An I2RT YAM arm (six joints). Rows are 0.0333 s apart.
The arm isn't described. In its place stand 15 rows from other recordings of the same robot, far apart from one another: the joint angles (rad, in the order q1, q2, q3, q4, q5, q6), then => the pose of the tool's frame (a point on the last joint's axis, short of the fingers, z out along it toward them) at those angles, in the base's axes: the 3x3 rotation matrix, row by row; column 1 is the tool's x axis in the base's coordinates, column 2 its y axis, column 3 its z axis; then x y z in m.
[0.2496 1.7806 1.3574 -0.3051 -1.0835 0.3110] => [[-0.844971, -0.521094, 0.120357], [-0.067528, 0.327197, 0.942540], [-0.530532, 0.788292, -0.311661]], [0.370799, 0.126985, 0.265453]
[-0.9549 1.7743 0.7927 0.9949 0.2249 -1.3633] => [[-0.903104, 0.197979, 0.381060], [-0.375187, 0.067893, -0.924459], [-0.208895, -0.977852, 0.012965]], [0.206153, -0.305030, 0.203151]
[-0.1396 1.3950 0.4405 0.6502 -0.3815 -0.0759] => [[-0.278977, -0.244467, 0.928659], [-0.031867, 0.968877, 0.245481], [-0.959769, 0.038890, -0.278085]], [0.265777, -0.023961, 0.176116]
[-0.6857 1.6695 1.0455 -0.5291 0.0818 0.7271] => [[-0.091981, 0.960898, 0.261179], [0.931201, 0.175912, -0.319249], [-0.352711, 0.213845, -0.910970]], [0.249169, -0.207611, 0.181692]
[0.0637 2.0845 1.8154 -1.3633 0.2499 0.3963] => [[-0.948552, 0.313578, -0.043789], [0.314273, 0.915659, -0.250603], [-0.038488, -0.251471, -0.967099]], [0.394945, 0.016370, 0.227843]
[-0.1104 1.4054 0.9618 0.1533 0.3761 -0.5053] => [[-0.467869, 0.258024, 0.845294], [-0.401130, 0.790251, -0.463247], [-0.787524, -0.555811, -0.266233]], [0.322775, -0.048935, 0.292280]
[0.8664 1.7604 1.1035 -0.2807 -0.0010 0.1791] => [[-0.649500, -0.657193, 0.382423], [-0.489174, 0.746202, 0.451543], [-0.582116, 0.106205, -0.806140]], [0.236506, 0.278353, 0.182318]
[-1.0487 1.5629 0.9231 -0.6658 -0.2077 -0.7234] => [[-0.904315, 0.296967, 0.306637], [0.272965, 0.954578, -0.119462], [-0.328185, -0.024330, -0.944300]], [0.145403, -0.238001, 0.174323]
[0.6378 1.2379 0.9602 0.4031 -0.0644 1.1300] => [[-0.540919, -0.366284, 0.757128], [0.722495, 0.258498, 0.641233], [-0.430589, 0.893876, 0.124812]], [0.235204, 0.177169, 0.367242]
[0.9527 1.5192 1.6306 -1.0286 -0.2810 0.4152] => [[-0.776229, -0.620327, 0.112525], [-0.422896, 0.644694, 0.636811], [-0.467576, 0.446725, -0.762764]], [0.171007, 0.257541, 0.378112]
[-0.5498 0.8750 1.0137 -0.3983 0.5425 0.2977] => [[0.046815, 0.898739, 0.435978], [0.265937, 0.409491, -0.872694], [-0.962853, 0.156797, -0.219838]], [0.149083, -0.112919, 0.382608]
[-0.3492 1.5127 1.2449 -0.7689 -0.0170 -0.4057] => [[-0.874933, -0.012339, 0.484087], [-0.101368, 0.982194, -0.158176], [-0.473515, -0.187464, -0.860605]], [0.293945, -0.106388, 0.275757]
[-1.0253 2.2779 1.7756 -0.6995 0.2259 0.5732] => [[0.067994, 0.997644, -0.009096], [0.906669, -0.065593, -0.416712], [-0.416327, 0.020087, -0.908993]], [0.239287, -0.409628, 0.147463]
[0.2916 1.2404 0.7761 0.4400 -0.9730 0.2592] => [[-0.266820, -0.915445, 0.301275], [0.070526, 0.293223, 0.953439], [-0.961162, 0.275645, -0.013675]], [0.254253, 0.107039, 0.304876]
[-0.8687 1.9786 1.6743 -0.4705 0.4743 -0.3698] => [[-0.742919, 0.666519, 0.061838], [0.380415, 0.496414, -0.780293], [-0.550778, -0.556170, -0.622349]], [0.279451, -0.355544, 0.265763]
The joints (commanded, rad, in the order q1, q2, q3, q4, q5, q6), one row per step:
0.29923, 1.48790, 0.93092, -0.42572, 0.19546, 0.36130
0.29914, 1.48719, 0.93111, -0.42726, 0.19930, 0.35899
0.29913, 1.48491, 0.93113, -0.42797, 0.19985, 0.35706
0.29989, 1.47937, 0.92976, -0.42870, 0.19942, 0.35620
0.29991, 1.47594, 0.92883, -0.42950, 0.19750, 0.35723
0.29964, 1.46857, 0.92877, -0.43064, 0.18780, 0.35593
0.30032, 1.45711, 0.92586, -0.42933, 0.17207, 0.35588
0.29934, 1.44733, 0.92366, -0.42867, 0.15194, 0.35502
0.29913, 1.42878, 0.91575, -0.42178, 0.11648, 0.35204
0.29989, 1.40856, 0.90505, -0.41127, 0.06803, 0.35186
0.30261, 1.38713, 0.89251, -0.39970, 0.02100, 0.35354
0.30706, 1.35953, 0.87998, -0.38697, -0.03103, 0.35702
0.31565, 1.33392, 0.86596, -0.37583, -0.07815, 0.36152
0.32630, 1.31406, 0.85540, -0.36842, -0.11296, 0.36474
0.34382, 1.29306, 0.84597, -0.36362, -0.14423, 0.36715
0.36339, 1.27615, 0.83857, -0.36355, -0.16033, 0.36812
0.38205, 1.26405, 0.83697, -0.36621, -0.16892, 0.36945
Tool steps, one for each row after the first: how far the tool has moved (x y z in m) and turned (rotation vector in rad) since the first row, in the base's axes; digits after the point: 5 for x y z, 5 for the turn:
-0.00013, -0.00021, 0.00018, -0.00458, -0.00027, -0.00033
-0.00039, -0.00031, 0.00078, -0.00566, -0.00187, 0.00092
-0.00124, -0.00032, 0.00186, -0.00480, -0.00503, 0.00261
-0.00179, -0.00042, 0.00247, -0.00218, -0.00622, 0.00286
-0.00263, -0.00040, 0.00436, 0.00656, -0.00974, 0.00907
-0.00422, -0.00011, 0.00663, 0.02182, -0.01537, 0.01868
-0.00551, -0.00007, 0.00858, 0.03952, -0.01844, 0.02990
-0.00822, 0.00034, 0.01150, 0.07044, -0.02686, 0.05277
-0.01146, 0.00137, 0.01420, 0.11340, -0.03467, 0.08254
-0.01523, 0.00276, 0.01672, 0.15598, -0.04302, 0.11274
-0.01986, 0.00456, 0.02092, 0.20467, -0.05683, 0.14767
-0.02502, 0.00718, 0.02397, 0.24854, -0.06597, 0.18351
-0.02949, 0.01008, 0.02629, 0.28070, -0.07171, 0.21489
-0.03482, 0.01443, 0.02901, 0.30972, -0.07668, 0.25190
-0.03984, 0.01877, 0.03088, 0.32519, -0.07850, 0.28193
-0.04369, 0.02291, 0.03317, 0.33495, -0.08048, 0.30589

